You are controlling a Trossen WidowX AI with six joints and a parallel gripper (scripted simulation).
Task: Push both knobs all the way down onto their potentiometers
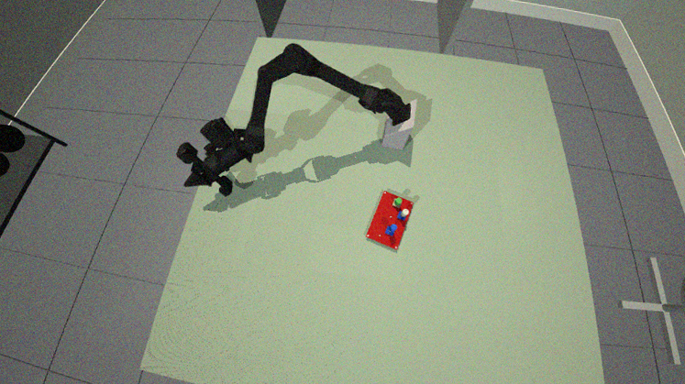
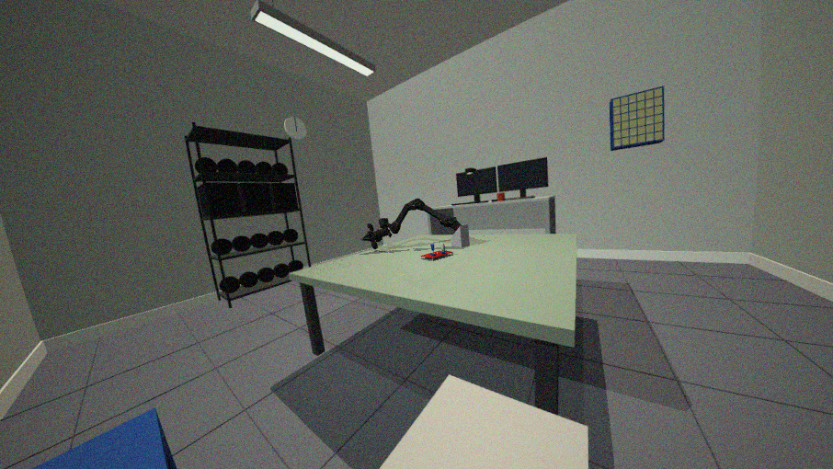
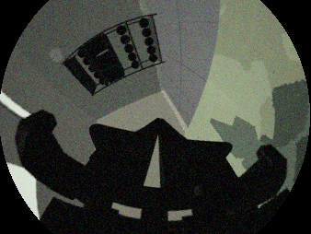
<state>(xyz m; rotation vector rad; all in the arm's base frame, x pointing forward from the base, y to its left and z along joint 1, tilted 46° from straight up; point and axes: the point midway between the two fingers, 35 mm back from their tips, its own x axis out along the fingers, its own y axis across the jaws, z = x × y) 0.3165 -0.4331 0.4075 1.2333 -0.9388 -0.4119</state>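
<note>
Right now the blue knob is 3 cm ahead of my gripper tip, 63 cm to the left of it and 3 cm below it.
</note>
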